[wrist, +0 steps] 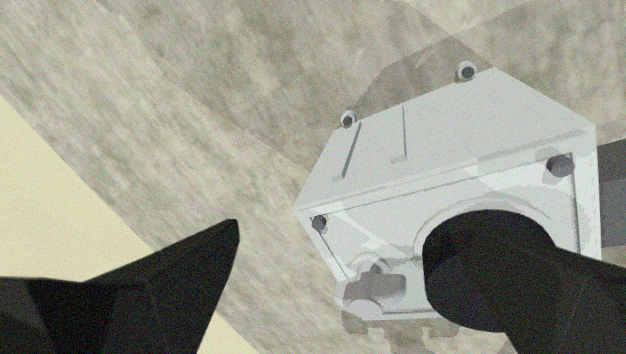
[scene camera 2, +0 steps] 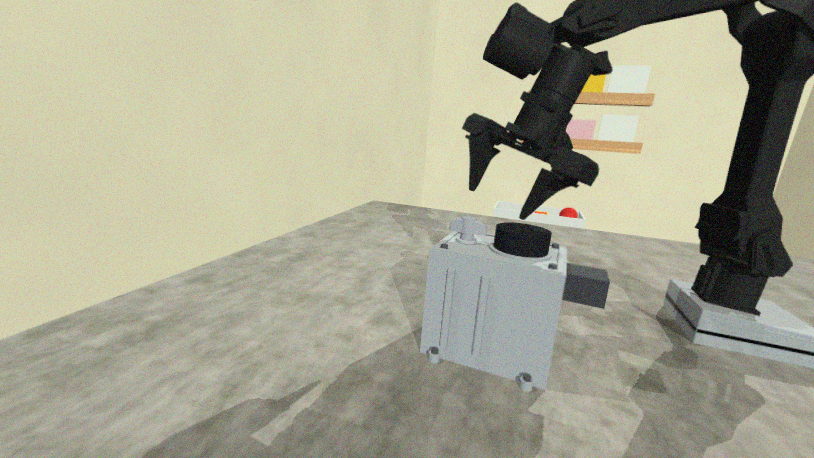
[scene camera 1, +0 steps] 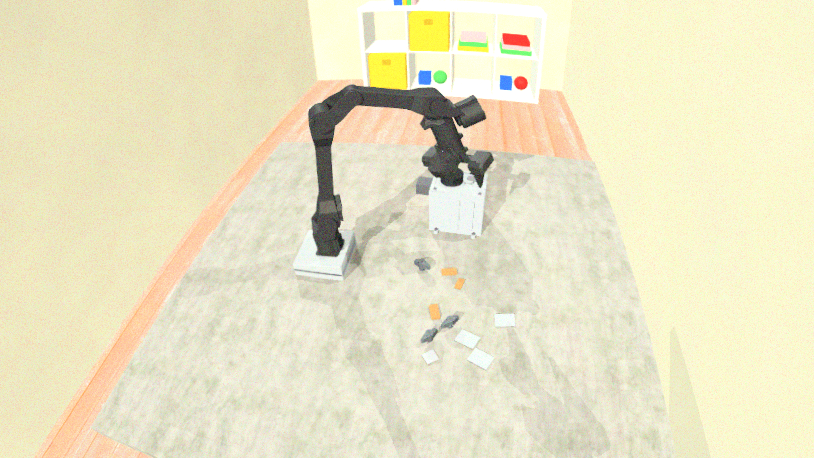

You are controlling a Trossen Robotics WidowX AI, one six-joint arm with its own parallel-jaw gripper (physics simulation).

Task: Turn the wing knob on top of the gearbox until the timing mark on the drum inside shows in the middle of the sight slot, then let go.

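Places are measured from the arm's base along level axes (x left, y down, z back), in metres.
Pixels of known places: gripper, fingertip midpoint: [wrist: 344, 228] [scene camera 2: 494, 204] [scene camera 1: 466, 184]; arm's base at its link origin: [scene camera 2: 722, 300] [scene camera 1: 330, 247].
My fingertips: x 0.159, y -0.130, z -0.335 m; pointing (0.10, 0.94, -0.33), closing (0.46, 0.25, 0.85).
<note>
For each thing: its top centre in the pictures, then the offset to it from my fingertips. "spot": a spot on its surface instead. Level surfaces: height alone.
- gearbox at its top centre: [wrist: 501, 308] [scene camera 2: 524, 223] [scene camera 1: 451, 170] dy +0.006, dx +0.070, dz +0.046 m
- round black cap at a spot on its surface: [scene camera 2: 521, 240] spot: dy +0.020, dx +0.102, dz +0.047 m
- dark block at a spot on its surface: [wrist: 612, 212] [scene camera 1: 429, 182] spot: dy +0.052, dx +0.069, dz +0.108 m
- mat at its surface level: dy +0.178 m
The gearbox [scene camera 1: 457, 211] [scene camera 2: 489, 319] [wrist: 450, 135] is a pale grey upright box on the mat. Its pale wing knob [scene camera 1: 470, 178] [scene camera 2: 468, 228] [wrist: 389, 286] stands on top, near one corner, partly in shadow in the wrist view. A round black cap [scene camera 2: 521, 240] [wrist: 480, 227] sits beside it on the top. My gripper [scene camera 2: 497, 203] [wrist: 344, 228] is open and empty above the gearbox top, tilted. One finger is over the cap side and the other is out past the knob side; neither appears to touch the knob. I cannot make out the sight slot or the timing mark.
A dark block [scene camera 1: 423, 185] [scene camera 2: 588, 285] [wrist: 612, 212] juts from the gearbox side. Orange pieces [scene camera 1: 449, 271], grey pieces [scene camera 1: 421, 264] and white plates [scene camera 1: 504, 320] lie on the mat [scene camera 1: 256, 353]. A white shelf [scene camera 1: 452, 52] stands at the back.
</note>
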